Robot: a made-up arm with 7 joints. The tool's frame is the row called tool.
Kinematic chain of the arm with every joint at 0, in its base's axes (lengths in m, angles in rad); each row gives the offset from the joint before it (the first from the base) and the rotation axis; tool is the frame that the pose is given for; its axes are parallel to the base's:
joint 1: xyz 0 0 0 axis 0 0.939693 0.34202
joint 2: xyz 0 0 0 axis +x
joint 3: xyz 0 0 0 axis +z
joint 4: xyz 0.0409 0 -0.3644 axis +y
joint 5: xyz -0.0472 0 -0.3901 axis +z
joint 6: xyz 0 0 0 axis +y
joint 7: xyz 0 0 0 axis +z
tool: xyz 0 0 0
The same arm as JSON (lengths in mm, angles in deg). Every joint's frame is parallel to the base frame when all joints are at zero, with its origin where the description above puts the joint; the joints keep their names.
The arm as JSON. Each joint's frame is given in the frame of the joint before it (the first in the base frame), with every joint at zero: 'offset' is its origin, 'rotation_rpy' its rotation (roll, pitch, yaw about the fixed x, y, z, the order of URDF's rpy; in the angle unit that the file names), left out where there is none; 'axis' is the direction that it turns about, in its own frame. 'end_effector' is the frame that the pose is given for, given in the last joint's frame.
{
  "length_unit": "mm",
  "angle_unit": "deg",
  "chain": [
    {
      "id": "joint 1",
      "offset": [
        0.0,
        0.0,
        0.0
      ],
      "axis": [
        0.0,
        0.9397,
        0.342
      ]
    },
    {
      "id": "joint 2",
      "offset": [
        0.0,
        0.0,
        0.0
      ],
      "axis": [
        1.0,
        0.0,
        0.0
      ]
    },
    {
      "id": "joint 3",
      "offset": [
        0.0,
        0.0,
        0.0
      ],
      "axis": [
        0.0,
        0.0,
        1.0
      ]
    },
    {
      "id": "joint 4",
      "offset": [
        40.9,
        0.0,
        -364.4
      ],
      "axis": [
        0.0,
        1.0,
        0.0
      ]
    },
    {
      "id": "joint 5",
      "offset": [
        -47.2,
        0.0,
        -390.1
      ],
      "axis": [
        0.0,
        0.0,
        1.0
      ]
    },
    {
      "id": "joint 6",
      "offset": [
        0.0,
        0.0,
        0.0
      ],
      "axis": [
        0.0,
        1.0,
        0.0
      ]
    },
    {
      "id": "joint 7",
      "offset": [
        0.0,
        0.0,
        0.0
      ],
      "axis": [
        0.0,
        0.0,
        1.0
      ]
    }
  ],
  "end_effector": {
    "offset": [
      0.0,
      0.0,
      0.0
    ]
  }
}

